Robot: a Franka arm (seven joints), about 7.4 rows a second.
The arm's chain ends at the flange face. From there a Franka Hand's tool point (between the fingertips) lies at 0.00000 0.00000 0.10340 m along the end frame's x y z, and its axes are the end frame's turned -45 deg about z.
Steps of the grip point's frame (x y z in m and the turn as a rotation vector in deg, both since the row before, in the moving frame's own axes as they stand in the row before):
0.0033, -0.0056, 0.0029, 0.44, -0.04, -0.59
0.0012, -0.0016, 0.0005, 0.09, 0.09, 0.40
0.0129, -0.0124, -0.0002, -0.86, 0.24, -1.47
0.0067, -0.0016, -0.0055, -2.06, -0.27, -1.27
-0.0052, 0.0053, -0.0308, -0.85, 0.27, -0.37
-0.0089, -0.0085, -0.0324, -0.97, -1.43, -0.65
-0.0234, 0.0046, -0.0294, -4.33, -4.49, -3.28
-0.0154, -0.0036, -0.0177, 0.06, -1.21, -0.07
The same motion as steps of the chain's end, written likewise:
-0.0010, -0.0058, 0.0029, 0.28, -0.34, -0.59
-0.0003, -0.0018, 0.0005, 0.13, 0.00, 0.40
-0.0011, -0.0187, -0.0002, -0.44, 0.78, -1.47
0.0013, -0.0088, -0.0054, -1.65, 1.27, -1.27
-0.0014, 0.0067, -0.0308, -0.41, 0.79, -0.37
-0.0117, -0.0028, -0.0324, -1.70, -0.33, -0.65
-0.0134, 0.0086, -0.0288, -6.24, -0.11, -3.28
-0.0118, 0.0069, -0.0177, -0.81, -0.90, -0.07

